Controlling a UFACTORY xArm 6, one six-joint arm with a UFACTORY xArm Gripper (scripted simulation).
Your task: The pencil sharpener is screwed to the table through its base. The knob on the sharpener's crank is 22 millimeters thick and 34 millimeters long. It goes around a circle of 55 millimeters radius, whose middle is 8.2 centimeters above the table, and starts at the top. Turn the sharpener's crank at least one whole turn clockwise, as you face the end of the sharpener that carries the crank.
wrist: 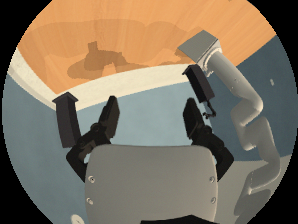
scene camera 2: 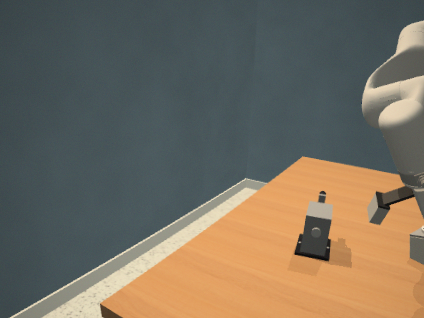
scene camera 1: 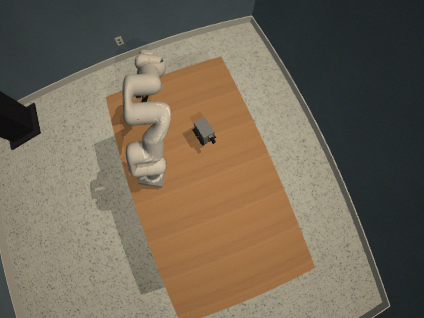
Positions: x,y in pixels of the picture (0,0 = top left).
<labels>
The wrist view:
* my gripper: 151,104
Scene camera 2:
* grey pencil sharpener: 313,241
</labels>
